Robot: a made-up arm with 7 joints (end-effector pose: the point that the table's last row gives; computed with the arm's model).
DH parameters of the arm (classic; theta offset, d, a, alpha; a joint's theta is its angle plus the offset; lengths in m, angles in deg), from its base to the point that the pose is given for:
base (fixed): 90 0.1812 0 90
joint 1: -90 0.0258 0.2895 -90
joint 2: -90 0.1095 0.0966 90
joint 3: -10.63 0 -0.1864 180
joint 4: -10.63 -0.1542 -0.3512 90
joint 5: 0 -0.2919 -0.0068 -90
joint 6: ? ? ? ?
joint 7: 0 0.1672 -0.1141 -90
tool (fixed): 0 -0.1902 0 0
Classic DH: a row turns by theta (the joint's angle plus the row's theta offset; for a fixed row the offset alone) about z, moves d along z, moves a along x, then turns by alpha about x.
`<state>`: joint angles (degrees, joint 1 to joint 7).
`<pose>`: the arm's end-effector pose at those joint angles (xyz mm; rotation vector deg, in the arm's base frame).
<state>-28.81 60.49 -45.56 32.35 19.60 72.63 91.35</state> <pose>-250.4 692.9 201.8 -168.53 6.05 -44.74</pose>
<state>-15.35 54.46 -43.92 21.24 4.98 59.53 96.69</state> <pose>-348.8 411.8 418.7 -136.19 -23.25 -30.52</pose>
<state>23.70 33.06 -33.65 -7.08 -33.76 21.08 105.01</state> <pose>-202.6 -221.6 210.3 -32.87 -93.87 -36.69</pose>
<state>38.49 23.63 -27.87 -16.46 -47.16 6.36 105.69</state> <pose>-96.4 -242.6 115.3 1.53 -118.17 -47.98</pose>
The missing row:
joint 6: 0 0.0041 0.08 -90
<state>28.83 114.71 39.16 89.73 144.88 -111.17 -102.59</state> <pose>198.6 3.4 472.4 -122.29 -25.32 -14.09</pose>
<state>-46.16 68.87 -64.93 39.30 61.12 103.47 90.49</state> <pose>194.7 747.9 -438.9 102.53 -62.45 50.50</pose>
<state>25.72 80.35 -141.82 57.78 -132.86 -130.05 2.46</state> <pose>513.5 618.2 -439.4 61.73 -138.66 -29.64</pose>
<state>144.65 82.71 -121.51 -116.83 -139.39 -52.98 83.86</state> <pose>430.4 -99.5 213.1 57.35 -124.19 -115.28</pose>
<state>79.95 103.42 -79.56 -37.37 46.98 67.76 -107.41</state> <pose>501.2 81.6 492.8 56.00 -117.56 47.08</pose>
